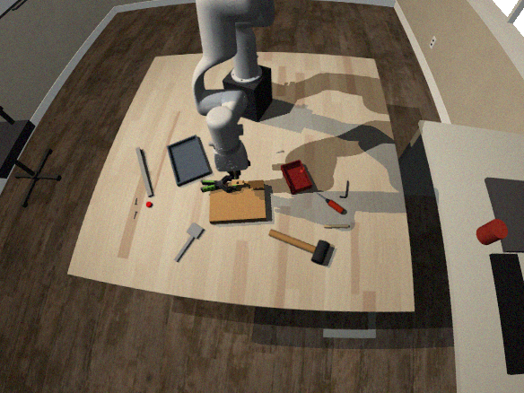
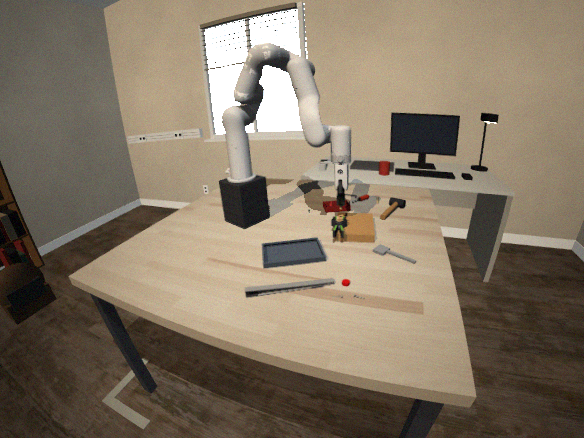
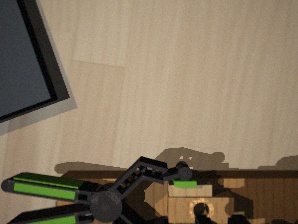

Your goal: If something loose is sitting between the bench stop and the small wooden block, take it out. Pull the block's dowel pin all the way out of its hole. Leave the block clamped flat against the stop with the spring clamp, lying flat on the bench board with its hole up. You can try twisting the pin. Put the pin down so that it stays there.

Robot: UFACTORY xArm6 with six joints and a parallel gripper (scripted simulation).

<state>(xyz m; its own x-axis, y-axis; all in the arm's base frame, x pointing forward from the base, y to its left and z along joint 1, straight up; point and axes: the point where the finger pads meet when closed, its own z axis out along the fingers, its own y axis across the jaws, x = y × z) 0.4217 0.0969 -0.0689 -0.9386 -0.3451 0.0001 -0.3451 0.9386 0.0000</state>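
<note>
Right now the red bin is 10 cm behind my hand, 19 cm to the left of it and 12 cm below it. From my hand the other things lie so: tan bench board (5 cm ahead, 1 cm to the left, 10 cm below); then small wooden block (8 cm below); then dowel pin (2 cm below).
</note>
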